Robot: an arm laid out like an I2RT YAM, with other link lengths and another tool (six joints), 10 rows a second.
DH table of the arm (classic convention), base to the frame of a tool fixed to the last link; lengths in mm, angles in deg. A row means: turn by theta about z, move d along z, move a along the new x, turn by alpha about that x. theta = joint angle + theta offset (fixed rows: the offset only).
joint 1: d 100.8, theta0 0, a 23.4, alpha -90
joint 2: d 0, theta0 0, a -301, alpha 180
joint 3: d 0, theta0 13.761, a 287.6, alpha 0
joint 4: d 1.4, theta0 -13.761, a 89.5, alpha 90
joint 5: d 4.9, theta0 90, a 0, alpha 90
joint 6: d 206, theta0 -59.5, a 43.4, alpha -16.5
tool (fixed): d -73.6, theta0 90, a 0, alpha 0
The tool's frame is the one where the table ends.
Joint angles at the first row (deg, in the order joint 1, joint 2, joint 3, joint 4, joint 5, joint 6):
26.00, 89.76, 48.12, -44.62, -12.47, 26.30
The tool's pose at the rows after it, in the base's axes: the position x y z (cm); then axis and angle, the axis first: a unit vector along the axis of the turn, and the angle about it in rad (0 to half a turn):
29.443 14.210 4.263 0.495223 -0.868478 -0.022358 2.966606
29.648 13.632 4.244 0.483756 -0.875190 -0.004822 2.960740
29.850 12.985 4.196 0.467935 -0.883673 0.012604 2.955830
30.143 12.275 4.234 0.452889 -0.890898 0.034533 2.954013
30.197 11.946 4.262 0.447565 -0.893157 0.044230 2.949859
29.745 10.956 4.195 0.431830 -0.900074 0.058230 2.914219
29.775 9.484 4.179 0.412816 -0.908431 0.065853 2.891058
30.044 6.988 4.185 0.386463 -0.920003 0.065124 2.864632
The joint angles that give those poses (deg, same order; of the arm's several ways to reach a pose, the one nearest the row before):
25.95, 89.75, 48.07, -44.56, -10.87, 27.46
25.98, 89.76, 48.05, -44.56, -8.64, 28.69
25.98, 89.76, 47.90, -44.36, -6.35, 30.41
25.98, 89.76, 47.81, -44.14, -3.57, 31.90
25.98, 89.76, 47.81, -44.32, -2.37, 32.38
25.71, 89.76, 47.81, -46.22, -0.49, 33.91
23.79, 89.76, 47.81, -47.40, 0.67, 34.28
19.33, 89.76, 47.94, -48.80, 1.06, 33.17

